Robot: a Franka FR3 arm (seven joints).
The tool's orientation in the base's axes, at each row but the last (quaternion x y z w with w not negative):
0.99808, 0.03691, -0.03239, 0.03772
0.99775, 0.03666, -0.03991, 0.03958
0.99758, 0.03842, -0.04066, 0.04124
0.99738, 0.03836, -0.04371, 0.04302
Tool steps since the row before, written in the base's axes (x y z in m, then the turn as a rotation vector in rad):
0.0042, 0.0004, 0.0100, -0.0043, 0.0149, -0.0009
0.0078, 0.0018, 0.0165, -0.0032, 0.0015, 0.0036
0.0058, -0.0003, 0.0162, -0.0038, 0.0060, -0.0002
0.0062, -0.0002, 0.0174, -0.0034, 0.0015, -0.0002
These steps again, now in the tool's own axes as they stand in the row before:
0.0035, 0.0007, -0.0102, -0.0032, -0.0152, 0.0000
0.0065, 0.0001, -0.0171, -0.0034, -0.0015, -0.0035
0.0044, 0.0020, -0.0165, -0.0033, -0.0063, 0.0000
0.0046, 0.0021, -0.0178, -0.0032, -0.0018, 0.0003

